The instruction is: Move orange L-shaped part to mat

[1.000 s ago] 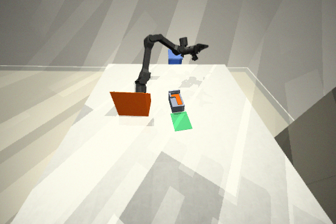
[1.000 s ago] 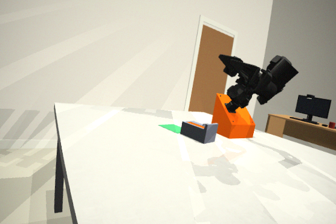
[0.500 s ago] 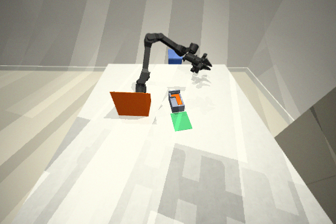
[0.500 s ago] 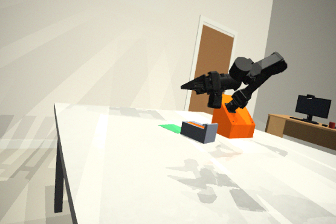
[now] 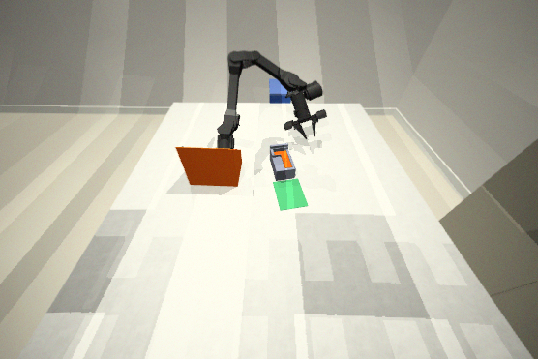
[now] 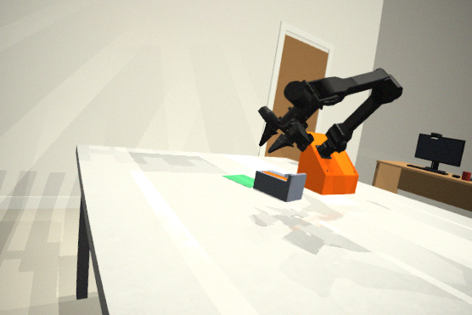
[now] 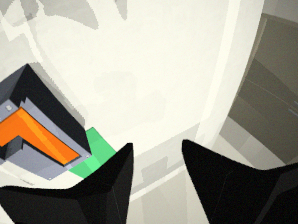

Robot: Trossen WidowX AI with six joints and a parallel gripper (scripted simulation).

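My gripper tip is now 12 cm past the orange L-shaped part, 3 cm to the left of it and 11 cm above it. Also, from my gripper tip: green mat (9 cm behind, 20 cm to the right, 17 cm below).
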